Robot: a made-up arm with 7 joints.
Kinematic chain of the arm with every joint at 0, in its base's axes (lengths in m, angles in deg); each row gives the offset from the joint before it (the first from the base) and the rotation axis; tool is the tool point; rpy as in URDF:
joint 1: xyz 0 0 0.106 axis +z
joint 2: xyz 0 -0.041 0.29 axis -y
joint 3: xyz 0 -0.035 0.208 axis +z
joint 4: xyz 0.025 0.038 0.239 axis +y
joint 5: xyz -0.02 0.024 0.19 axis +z
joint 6: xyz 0 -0.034 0.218 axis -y
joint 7: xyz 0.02 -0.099 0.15 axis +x
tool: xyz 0 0 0 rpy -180 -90 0
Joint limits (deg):
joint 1: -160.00..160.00
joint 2: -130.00..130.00
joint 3: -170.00..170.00
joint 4: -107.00..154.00
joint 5: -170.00..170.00
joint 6: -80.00..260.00
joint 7: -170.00..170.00
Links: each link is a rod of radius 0.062 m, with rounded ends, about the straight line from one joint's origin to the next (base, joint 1, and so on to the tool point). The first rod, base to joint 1, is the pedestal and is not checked.
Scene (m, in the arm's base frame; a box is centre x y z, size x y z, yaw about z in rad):
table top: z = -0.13
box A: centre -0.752 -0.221 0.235 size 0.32 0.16 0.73 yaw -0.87
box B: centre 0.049 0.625 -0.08 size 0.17 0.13 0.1 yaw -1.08
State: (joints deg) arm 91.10 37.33 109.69 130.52 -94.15 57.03 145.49
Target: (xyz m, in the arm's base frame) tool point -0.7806 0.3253 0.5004
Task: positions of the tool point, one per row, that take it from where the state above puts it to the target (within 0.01 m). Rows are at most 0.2 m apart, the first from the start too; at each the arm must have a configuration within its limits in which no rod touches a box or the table.
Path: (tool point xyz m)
1: -0.4219 -0.2984 0.3200
2: -0.4750 -0.1563 0.2834
3: -0.4837 -0.0081 0.2578
4: -0.4507 0.1311 0.2420
5: -0.5512 0.1772 0.2754
6: -0.6435 0.2265 0.3284
7: -0.7221 0.2770 0.4033
8: -0.7806 0.3253 0.5003

